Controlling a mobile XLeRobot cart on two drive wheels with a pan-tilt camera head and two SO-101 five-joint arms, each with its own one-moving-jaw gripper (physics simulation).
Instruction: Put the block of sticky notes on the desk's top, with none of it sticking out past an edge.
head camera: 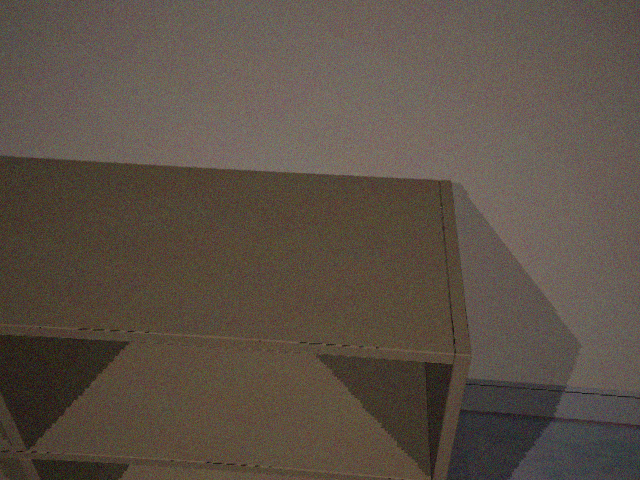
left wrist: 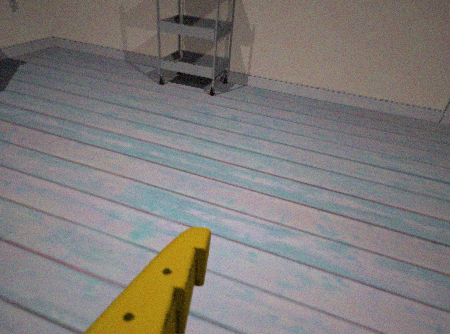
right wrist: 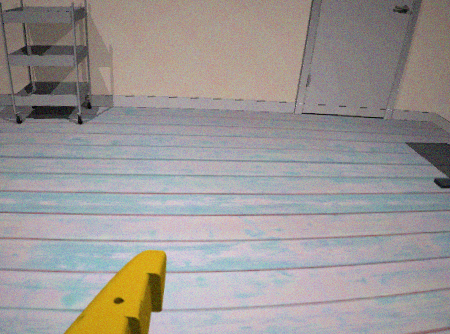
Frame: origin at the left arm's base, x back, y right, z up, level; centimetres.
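Seen in the pictures: left hand, tool point: (left wrist: 208, 249); right hand, tool point: (right wrist: 164, 273).
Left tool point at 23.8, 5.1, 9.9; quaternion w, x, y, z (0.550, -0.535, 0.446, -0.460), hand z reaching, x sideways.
A point is followed by its place in that frame, as x, y, z.
The block of sticky notes and the desk do not show in any of the three views. My left gripper (left wrist: 204, 240) shows one notched yellow jaw at the bottom of the left wrist view, with the moving jaw swung out of the picture. It is fully open and empty, above the floor. My right gripper (right wrist: 159, 265) shows one notched yellow jaw at the bottom of the right wrist view in the same way. It is also fully open and empty, above the floor.
A wooden shelf unit (head camera: 460, 289) @(-65.9, 32.7, -16.5) stands against the wall in the head view. A grey three-tier trolley (left wrist: 195, 67) @(249.2, 86.0, -58.7) (right wrist: 47, 99) @(249.6, 92.5, -60.0) stands by the far wall. A grey door (right wrist: 355, 60) @(268.4, -132.8, -30.0) is at the back right. A dark flat patch (right wrist: 435, 156) @(194.0, -169.7, -77.5) and small dark object (right wrist: 442, 183) lie at right.
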